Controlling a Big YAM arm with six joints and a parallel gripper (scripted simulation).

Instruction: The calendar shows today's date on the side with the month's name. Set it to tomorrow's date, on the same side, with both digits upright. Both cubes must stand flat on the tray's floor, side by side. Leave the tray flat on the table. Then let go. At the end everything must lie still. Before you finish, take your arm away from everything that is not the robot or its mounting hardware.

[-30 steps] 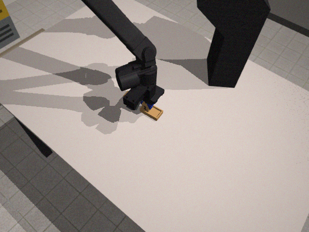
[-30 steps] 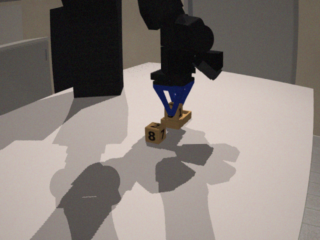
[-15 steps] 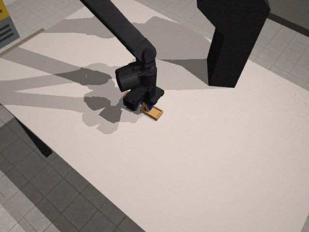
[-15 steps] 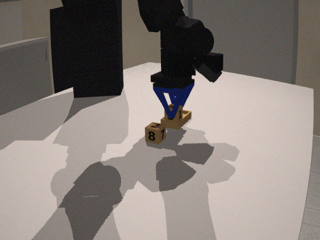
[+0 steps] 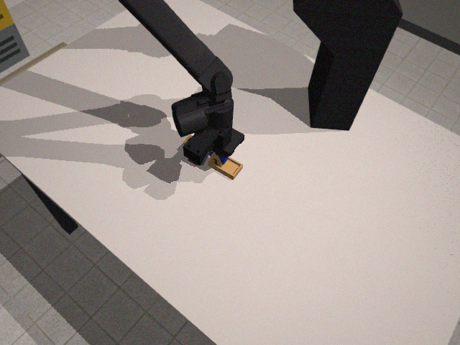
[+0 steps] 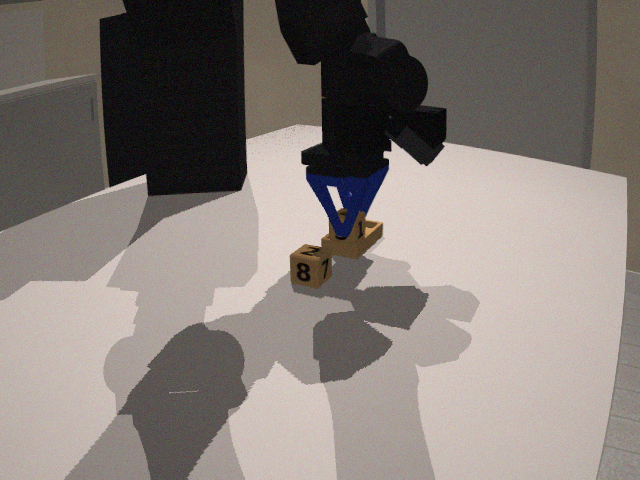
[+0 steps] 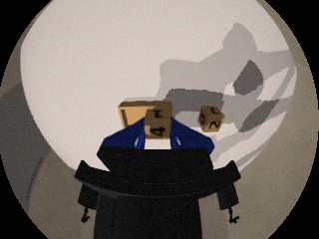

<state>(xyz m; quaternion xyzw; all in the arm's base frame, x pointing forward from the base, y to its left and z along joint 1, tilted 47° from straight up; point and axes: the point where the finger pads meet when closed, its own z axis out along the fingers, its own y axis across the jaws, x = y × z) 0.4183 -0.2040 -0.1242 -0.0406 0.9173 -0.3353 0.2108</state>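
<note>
The wooden tray lies 20 mm to the left of my hand and 20 mm below it. Also, from my hand: wooden digit cube (90 mm to the right, 20 mm below, 10 mm behind).
</note>
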